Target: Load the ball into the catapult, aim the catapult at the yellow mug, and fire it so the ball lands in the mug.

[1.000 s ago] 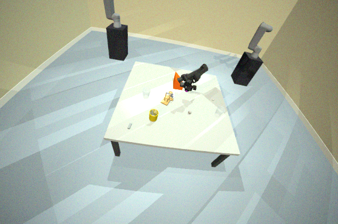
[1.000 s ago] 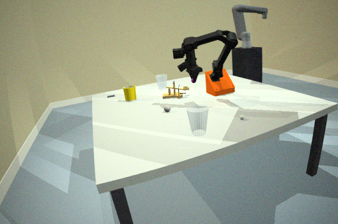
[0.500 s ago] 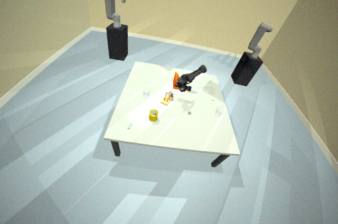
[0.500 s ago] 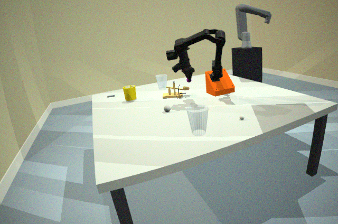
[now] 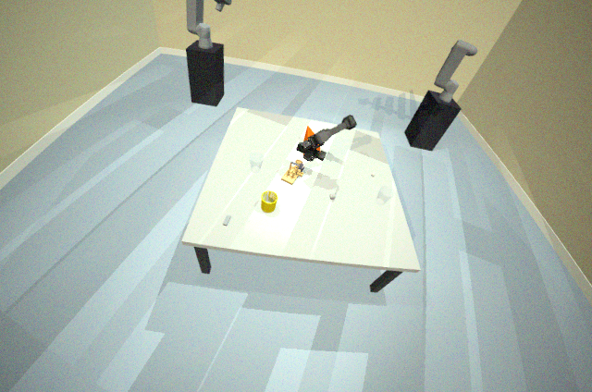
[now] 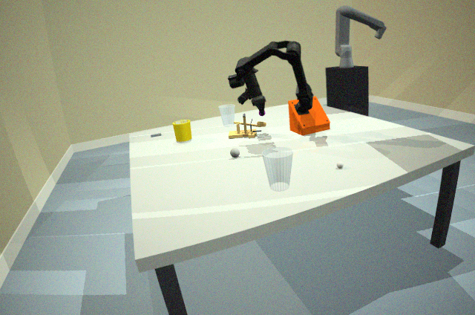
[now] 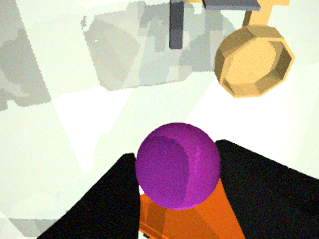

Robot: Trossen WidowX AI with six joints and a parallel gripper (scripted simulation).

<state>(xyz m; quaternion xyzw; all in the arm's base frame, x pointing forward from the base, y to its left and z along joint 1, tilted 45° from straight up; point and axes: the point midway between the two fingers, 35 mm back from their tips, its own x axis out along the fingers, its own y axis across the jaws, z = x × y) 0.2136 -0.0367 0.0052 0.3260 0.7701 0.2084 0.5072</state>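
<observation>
My gripper tip is 6 cm to the left of the wooden catapult, 6 cm above it and 5 cm short of it. Round my gripper tip: grey ball: 21 cm ahead, 18 cm to the left, 10 cm below; then yellow mug: 36 cm ahead, 21 cm to the right, 9 cm below; then purple ball: 1 cm above.
</observation>
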